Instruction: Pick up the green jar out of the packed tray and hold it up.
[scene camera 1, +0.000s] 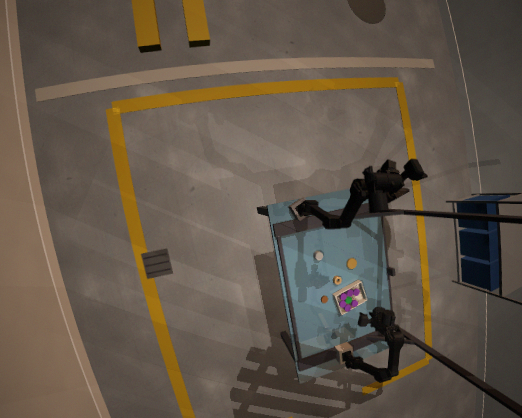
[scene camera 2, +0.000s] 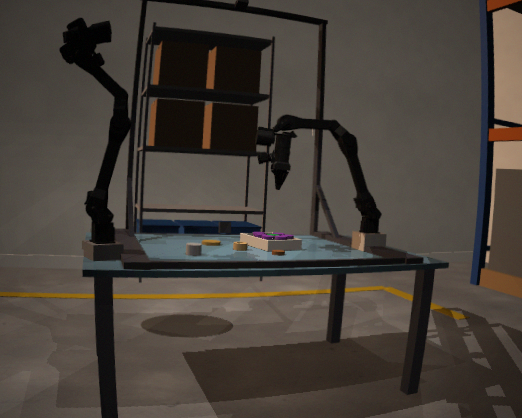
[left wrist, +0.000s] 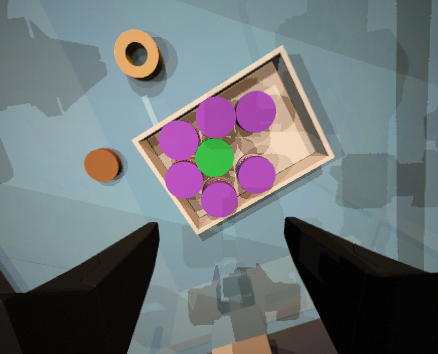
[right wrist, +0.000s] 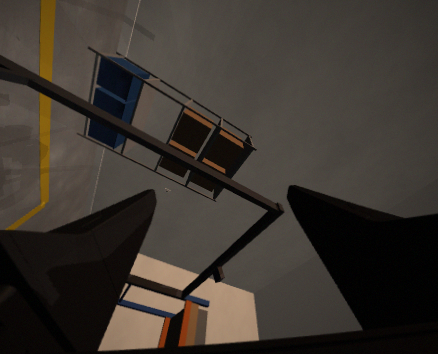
Labels:
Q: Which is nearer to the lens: the purple jar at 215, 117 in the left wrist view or the tan round piece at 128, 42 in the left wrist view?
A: The purple jar.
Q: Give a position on a purple jar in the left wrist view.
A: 219, 199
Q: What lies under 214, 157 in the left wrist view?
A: A green jar.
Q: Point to a purple jar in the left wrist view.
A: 256, 174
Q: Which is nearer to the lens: the purple jar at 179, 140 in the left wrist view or the tan round piece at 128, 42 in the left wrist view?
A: The purple jar.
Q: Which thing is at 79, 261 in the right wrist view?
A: My right gripper.

